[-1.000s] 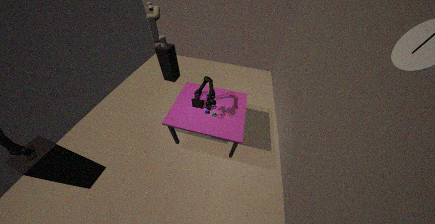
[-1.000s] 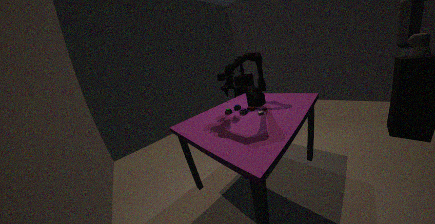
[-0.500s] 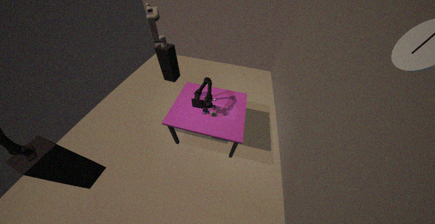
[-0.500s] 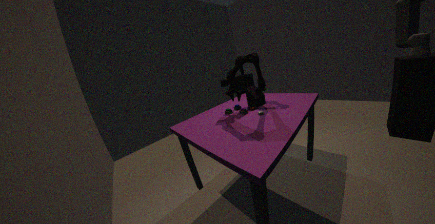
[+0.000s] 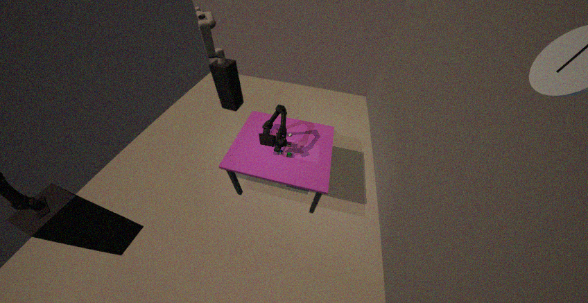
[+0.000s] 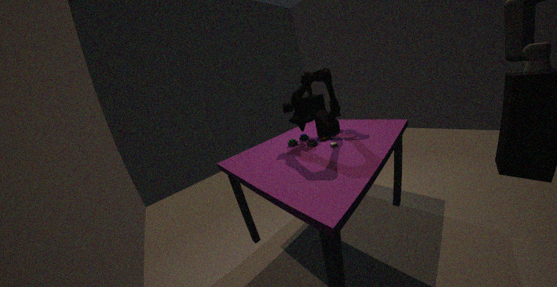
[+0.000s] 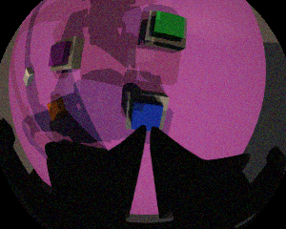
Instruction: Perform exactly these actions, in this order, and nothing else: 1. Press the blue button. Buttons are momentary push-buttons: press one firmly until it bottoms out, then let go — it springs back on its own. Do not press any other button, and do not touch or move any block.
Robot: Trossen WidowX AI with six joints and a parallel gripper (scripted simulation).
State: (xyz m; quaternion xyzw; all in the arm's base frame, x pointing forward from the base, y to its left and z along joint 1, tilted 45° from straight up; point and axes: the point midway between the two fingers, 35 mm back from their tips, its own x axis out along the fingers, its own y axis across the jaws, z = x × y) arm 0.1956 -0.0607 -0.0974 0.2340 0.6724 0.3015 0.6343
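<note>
Right now the blue button is 30 mm below my gripper tip. Also, from my gripper tip: purple button 70 mm ahead, 130 mm to the left, 30 mm below; then small orange piece 30 mm behind, 160 mm to the left, 50 mm below; then green button 110 mm ahead, 30 mm below.
</note>
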